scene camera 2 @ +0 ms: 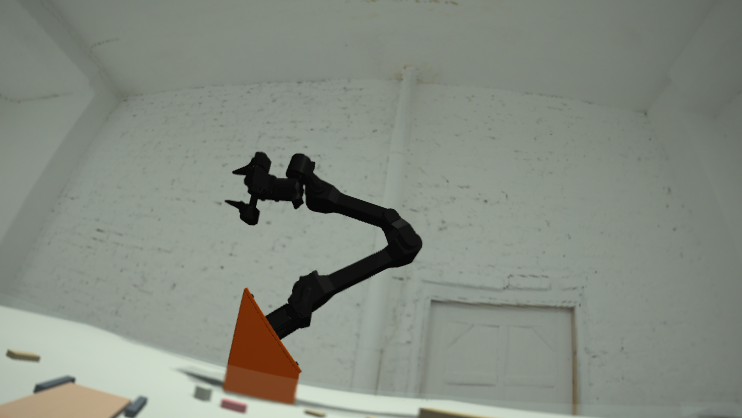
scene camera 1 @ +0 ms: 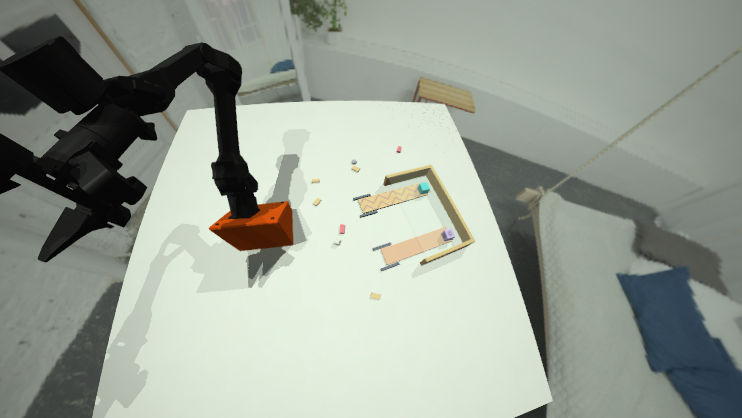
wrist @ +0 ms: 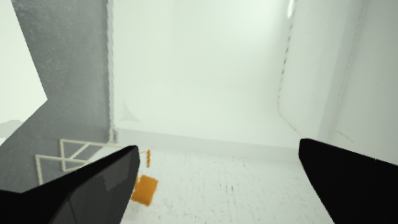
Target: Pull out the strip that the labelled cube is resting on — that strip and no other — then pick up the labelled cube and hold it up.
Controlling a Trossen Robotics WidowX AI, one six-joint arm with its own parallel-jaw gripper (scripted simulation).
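Note:
Open and holding nothing, the gripper is visible in the wrist view as well. The scene also has a wooden u-shaped fence.

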